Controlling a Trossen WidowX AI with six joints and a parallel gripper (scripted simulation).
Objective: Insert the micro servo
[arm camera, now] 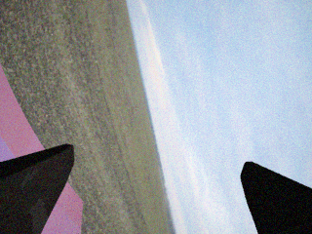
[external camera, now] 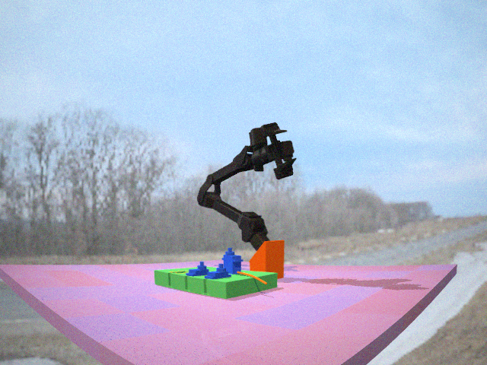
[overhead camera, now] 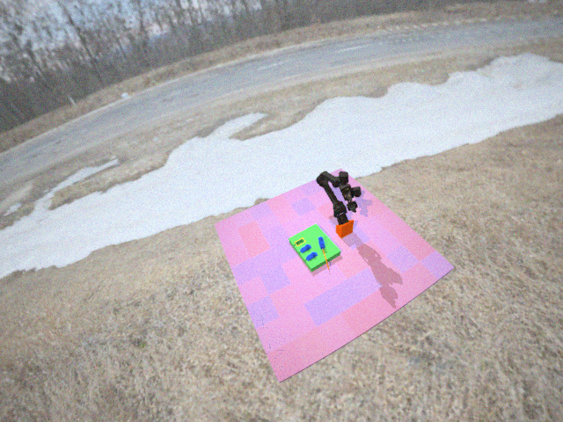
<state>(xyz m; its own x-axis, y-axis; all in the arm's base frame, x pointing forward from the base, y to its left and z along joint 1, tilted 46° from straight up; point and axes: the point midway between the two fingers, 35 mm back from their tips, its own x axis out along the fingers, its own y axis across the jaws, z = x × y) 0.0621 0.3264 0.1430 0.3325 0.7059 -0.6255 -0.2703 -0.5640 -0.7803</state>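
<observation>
My gripper tip is now 150 mm short of the green deck, 150 mm to the left of it and 420 mm above it.
</observation>
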